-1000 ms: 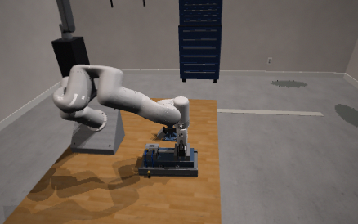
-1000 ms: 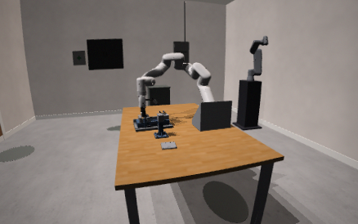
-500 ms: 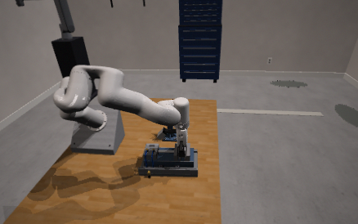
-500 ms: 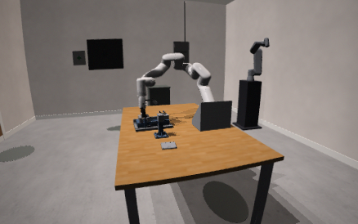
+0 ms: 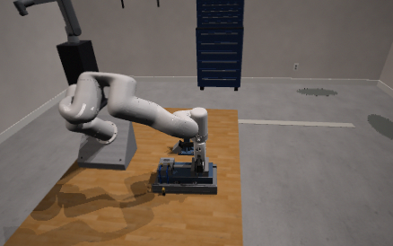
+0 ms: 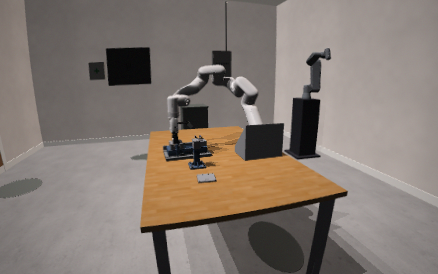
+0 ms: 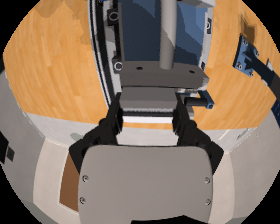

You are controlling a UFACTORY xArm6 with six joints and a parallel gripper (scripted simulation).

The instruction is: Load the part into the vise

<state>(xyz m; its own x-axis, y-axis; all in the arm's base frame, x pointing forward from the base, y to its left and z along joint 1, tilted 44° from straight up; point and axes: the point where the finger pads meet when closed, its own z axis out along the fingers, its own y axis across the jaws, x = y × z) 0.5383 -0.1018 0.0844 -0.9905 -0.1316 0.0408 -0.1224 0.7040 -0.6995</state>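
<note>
Now: the part right at my hand. The rest, counted from my hand: air cylinder 17 cm behind, 3 cm below; air cylinder rod 9 cm behind, 3 cm below, 1 cm to the left.
</note>
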